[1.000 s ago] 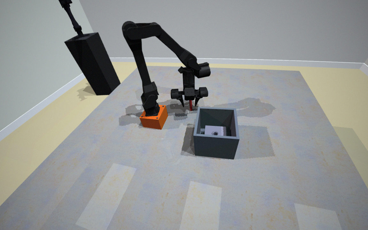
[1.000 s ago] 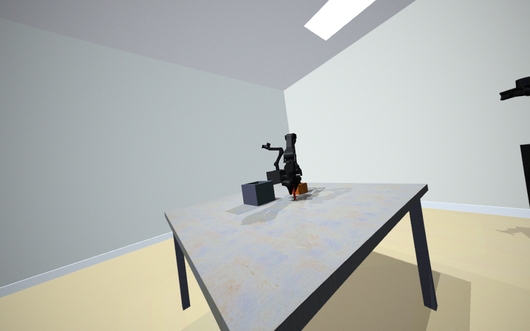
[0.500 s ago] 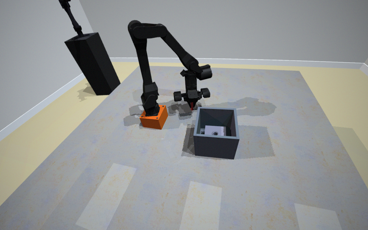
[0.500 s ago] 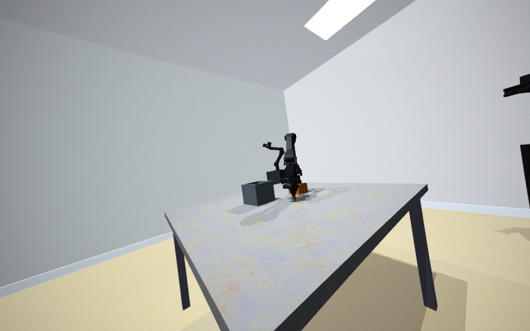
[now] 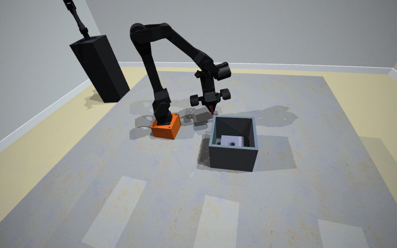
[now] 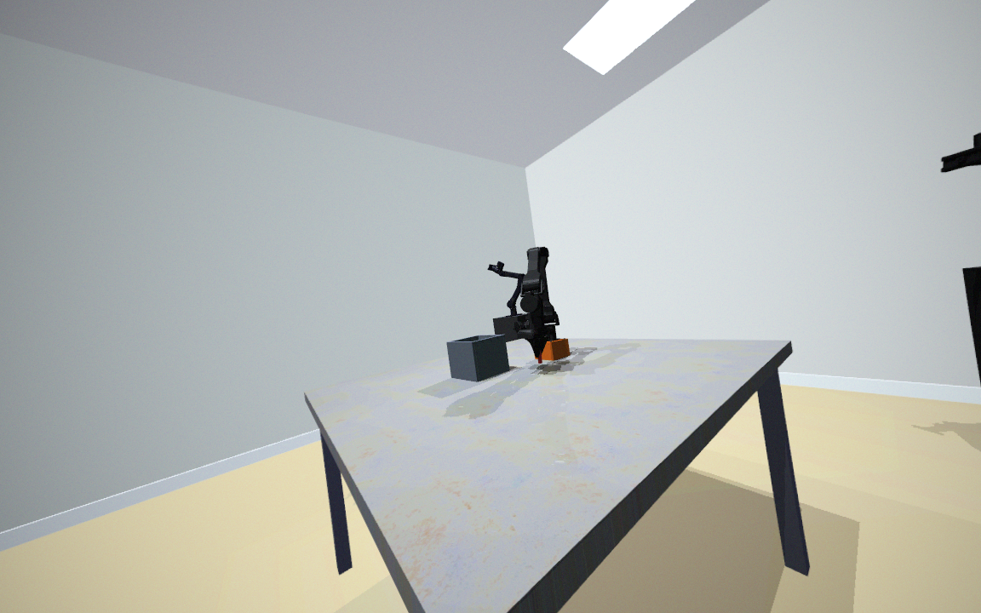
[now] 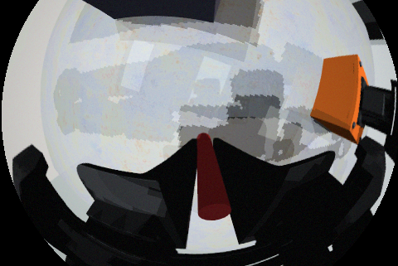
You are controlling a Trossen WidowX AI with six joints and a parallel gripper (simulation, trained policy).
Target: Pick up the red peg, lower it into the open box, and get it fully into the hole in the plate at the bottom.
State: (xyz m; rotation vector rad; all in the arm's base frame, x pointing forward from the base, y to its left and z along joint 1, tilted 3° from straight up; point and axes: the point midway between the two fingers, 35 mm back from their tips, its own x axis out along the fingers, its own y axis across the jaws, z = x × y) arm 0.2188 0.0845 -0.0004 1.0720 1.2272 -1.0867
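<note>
The light grey plate lies 22 cm to the right of my gripper tip and 8 cm ahead of it. From my gripper tip the other things lie so: red peg 2 cm above.
</note>
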